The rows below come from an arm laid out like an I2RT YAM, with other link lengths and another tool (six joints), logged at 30 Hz.
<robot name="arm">
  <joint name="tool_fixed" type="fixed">
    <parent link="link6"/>
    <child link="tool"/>
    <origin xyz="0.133 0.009 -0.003" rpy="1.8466 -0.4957 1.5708"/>
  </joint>
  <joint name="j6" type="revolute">
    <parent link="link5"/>
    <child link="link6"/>
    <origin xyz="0.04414 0 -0.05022"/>
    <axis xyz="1 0 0"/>
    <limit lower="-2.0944" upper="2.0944"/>
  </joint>
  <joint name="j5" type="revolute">
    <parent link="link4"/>
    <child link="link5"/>
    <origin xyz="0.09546 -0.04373 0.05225"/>
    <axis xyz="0 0 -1"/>
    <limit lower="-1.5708" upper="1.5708"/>
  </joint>
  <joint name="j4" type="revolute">
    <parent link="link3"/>
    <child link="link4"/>
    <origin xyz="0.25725 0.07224 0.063"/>
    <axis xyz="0 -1 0"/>
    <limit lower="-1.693" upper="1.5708"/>
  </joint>
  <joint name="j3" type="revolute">
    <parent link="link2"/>
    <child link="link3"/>
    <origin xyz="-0.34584 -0.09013 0"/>
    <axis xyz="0 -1 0"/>
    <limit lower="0" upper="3.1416"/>
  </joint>
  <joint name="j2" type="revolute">
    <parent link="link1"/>
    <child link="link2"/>
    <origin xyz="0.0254 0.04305 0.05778"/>
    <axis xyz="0 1 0"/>
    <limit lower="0" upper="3.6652"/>
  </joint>
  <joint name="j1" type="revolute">
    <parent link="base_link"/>
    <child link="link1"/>
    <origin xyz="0 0 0.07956"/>
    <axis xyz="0 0 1"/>
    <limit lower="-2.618" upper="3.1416"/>
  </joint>
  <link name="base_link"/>
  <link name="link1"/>
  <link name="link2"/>
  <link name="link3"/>
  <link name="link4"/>
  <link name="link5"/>
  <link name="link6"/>
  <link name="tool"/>
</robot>
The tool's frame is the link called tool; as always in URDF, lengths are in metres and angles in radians.
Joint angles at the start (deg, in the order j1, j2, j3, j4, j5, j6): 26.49, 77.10, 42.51, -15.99, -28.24, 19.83
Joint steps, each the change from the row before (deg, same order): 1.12, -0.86, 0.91, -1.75, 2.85, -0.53; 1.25, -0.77, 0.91, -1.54, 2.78, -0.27; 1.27, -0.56, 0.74, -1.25, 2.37, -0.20; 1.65, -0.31, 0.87, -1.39, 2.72, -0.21; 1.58, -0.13, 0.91, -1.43, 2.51, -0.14; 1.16, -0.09, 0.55, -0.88, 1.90, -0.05; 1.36, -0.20, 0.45, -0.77, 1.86, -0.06; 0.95, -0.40, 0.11, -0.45, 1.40, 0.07; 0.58, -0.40, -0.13, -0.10, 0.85, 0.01
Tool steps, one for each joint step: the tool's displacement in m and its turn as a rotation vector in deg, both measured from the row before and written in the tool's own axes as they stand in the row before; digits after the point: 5 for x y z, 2 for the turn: 0.00149, -0.00048, -0.00290, -1.34, -2.00, -0.80; 0.00234, -0.00052, -0.00272, -1.29, -1.81, -0.74; 0.00227, -0.00121, -0.00157, -0.94, -1.55, -0.74; 0.00246, -0.00176, -0.00022, -0.81, -1.89, -0.86; 0.00224, -0.00180, 0.00001, -0.61, -1.82, -0.74; 0.00134, -0.00118, 0.00005, -0.55, -1.32, -0.53; 0.00225, -0.00228, 0.00006, -0.50, -1.20, -0.78; 0.00106, -0.00202, -0.00076, -0.54, -0.77, -0.48; 0.00039, -0.00158, -0.00067, -0.42, -0.38, -0.37
